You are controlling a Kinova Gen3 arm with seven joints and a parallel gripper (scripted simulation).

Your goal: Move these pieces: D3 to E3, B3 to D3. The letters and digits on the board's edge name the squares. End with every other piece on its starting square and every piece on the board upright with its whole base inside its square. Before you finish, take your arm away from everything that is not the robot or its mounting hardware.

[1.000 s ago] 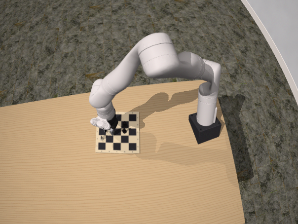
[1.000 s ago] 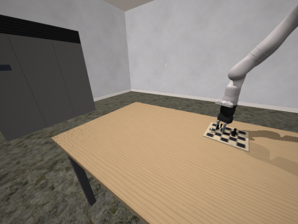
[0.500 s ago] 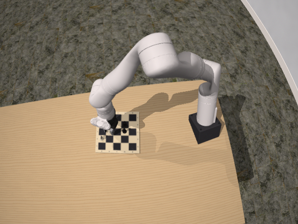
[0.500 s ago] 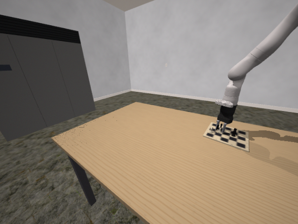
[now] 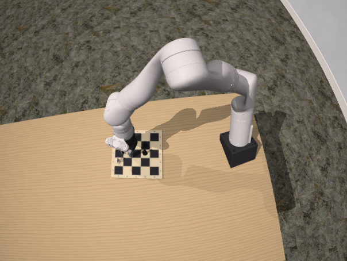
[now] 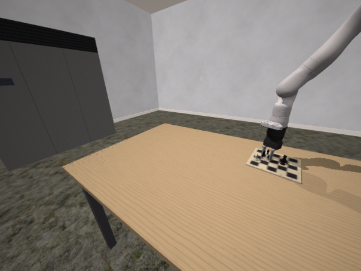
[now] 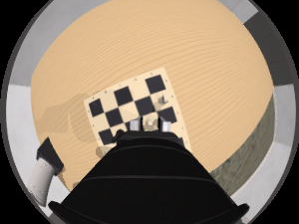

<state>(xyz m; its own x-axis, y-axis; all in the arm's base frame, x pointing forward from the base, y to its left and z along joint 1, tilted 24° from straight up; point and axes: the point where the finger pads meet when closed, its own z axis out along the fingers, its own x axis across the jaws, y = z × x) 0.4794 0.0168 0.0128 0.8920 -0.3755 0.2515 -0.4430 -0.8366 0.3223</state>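
Now: hand 40 mm short of the light piece, 30 mm to the right of it and 10 mm above it. Round my hand: chessboard (40 mm behind, 30 mm below).
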